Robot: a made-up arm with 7 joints. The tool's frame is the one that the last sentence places. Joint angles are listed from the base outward.
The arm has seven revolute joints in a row. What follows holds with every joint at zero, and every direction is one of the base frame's.
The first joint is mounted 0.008 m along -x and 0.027 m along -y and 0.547 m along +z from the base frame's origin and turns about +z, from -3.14 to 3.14 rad.
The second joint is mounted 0.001 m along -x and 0.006 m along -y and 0.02 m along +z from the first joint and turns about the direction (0, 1, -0.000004), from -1.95 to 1.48 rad.
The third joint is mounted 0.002 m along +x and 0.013 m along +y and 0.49 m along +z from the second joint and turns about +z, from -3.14 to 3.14 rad.
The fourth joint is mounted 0.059 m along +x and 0.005 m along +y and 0.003 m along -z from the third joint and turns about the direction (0, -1, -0.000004), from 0.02 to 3.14 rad.
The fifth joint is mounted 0.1 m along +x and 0.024 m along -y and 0.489 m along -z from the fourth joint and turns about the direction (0, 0.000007, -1), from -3.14 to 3.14 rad.
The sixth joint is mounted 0.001 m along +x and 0.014 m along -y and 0.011 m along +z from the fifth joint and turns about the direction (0, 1, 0.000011), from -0.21 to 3.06 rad.
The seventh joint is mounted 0.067 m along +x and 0.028 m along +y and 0.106 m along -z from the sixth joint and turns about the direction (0, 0.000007, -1), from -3.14 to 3.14 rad.
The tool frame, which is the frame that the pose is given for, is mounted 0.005 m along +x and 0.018 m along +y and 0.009 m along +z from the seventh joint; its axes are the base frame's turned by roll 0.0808, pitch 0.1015 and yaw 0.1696 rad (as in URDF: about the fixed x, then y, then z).
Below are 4 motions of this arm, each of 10 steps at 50 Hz.
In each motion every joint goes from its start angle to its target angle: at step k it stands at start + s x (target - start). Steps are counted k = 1, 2, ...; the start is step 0. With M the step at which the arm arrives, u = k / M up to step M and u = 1 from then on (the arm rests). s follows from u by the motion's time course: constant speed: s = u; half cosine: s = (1 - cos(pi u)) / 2; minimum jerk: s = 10 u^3 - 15 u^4 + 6 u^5.
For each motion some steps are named. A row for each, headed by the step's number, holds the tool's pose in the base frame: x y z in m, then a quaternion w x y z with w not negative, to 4 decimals.
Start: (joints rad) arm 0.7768 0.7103 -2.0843 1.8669 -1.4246 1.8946 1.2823
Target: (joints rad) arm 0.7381 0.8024 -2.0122 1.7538 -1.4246 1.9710 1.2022
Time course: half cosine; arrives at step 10
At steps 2, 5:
2: 0.4000 -0.1950 1.3450 0.0556 0.7672 0.1252 0.6266
5: 0.4213 -0.2001 1.3146 0.0523 0.7787 0.0906 0.6187

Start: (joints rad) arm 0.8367 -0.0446 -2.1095 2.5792 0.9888 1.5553 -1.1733
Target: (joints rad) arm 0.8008 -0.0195 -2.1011 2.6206 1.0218 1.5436 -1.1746
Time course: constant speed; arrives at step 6
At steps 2, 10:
2: 0.1140 -0.2914 1.5414 0.7898 -0.2882 -0.4821 0.2466
10: 0.1164 -0.2671 1.5508 0.7811 -0.3062 -0.4820 0.2526

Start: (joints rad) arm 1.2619 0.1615 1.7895 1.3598 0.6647 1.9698 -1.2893
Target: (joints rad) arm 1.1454 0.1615 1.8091 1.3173 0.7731 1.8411 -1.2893
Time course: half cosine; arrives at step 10
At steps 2, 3, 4, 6, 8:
2: -0.5397 0.0285 1.0034 0.6200 -0.0372 -0.4624 -0.6328
3: -0.5405 0.0334 1.0023 0.6140 -0.0473 -0.4631 -0.6374
4: -0.5414 0.0396 1.0009 0.6062 -0.0599 -0.4639 -0.6432
6: -0.5431 0.0538 0.9978 0.5881 -0.0877 -0.4650 -0.6559
8: -0.5442 0.0655 0.9954 0.5725 -0.1101 -0.4653 -0.6660

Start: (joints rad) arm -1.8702 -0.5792 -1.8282 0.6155 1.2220 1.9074 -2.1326
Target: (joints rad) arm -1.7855 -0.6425 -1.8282 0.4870 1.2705 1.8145 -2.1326
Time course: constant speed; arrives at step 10
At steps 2, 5, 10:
2: -0.3658 0.1602 0.6544 0.3378 -0.5675 -0.6695 -0.3401
5: -0.3619 0.1396 0.6428 0.3226 -0.5577 -0.6856 -0.3389
10: -0.3524 0.1052 0.6250 0.2976 -0.5385 -0.7122 -0.3380

